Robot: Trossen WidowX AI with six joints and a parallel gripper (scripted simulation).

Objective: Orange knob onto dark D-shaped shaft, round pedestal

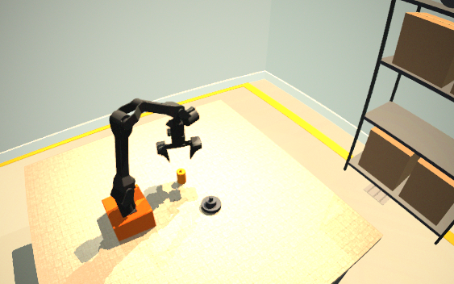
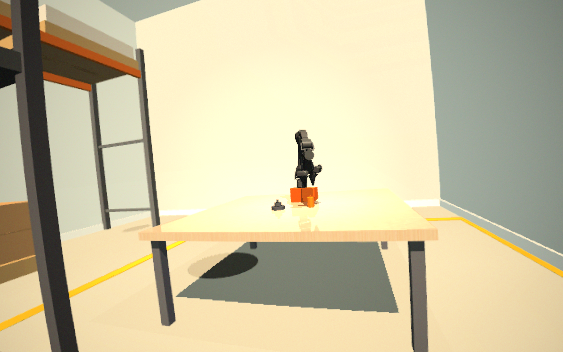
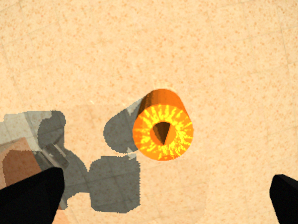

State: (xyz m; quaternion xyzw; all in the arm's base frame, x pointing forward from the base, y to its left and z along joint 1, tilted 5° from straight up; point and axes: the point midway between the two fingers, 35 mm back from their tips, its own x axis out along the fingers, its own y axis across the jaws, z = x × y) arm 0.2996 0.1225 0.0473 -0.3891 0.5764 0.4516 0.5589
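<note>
Right now the orange knob is 90 mm below my gripper tip. Round my gripper tip: pedestal (40 mm ahead, 200 mm to the right, 90 mm below).
</note>
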